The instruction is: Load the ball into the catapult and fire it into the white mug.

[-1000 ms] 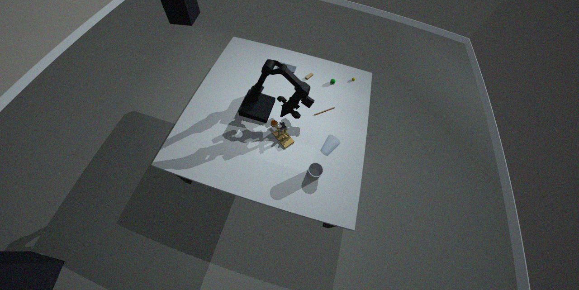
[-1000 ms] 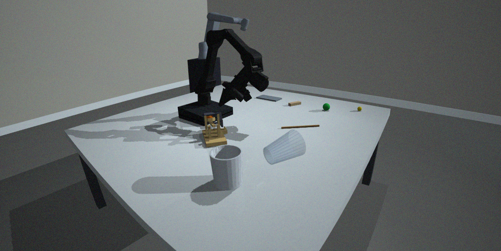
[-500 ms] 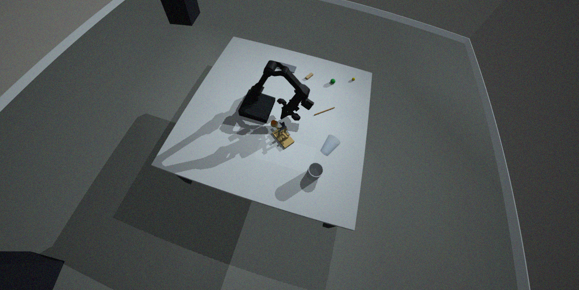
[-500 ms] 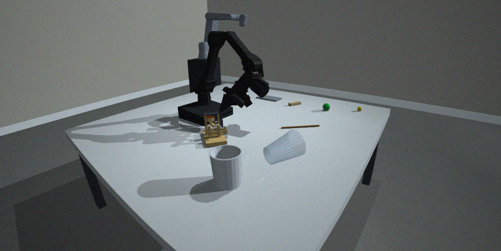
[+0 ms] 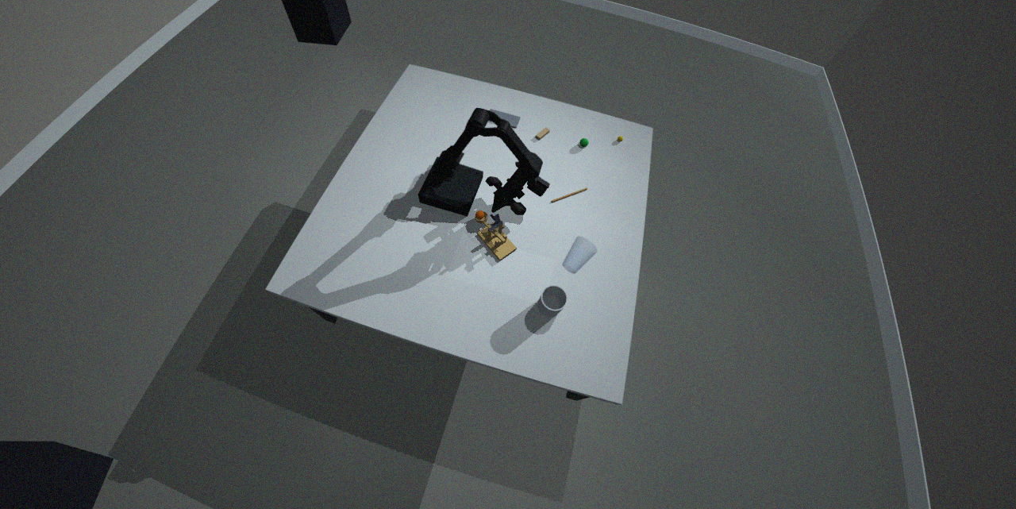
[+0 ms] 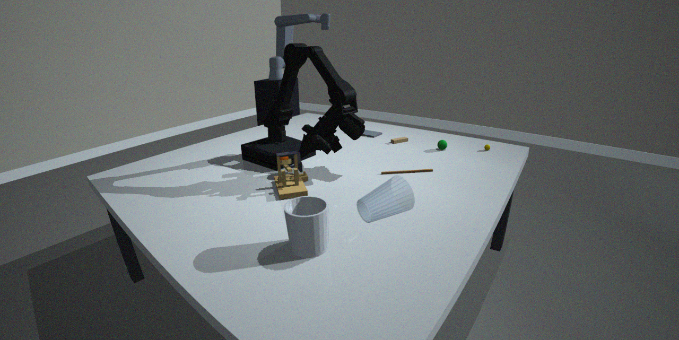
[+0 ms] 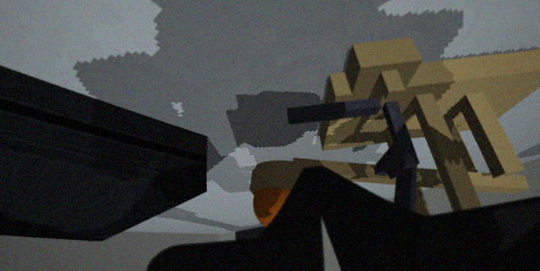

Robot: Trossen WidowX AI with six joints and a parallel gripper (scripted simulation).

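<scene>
Now: the orange ball 5 cm behind my gripper tip and 2 cm to the right of it. Also, from my gripper tip: white mug (25 cm ahead, 32 cm to the right, 3 cm below); thin wooden stick (31 cm ahead, 17 cm to the left, 6 cm below); wooden catapult (1 cm ahead, 5 cm to the right, 1 cm below).
</scene>
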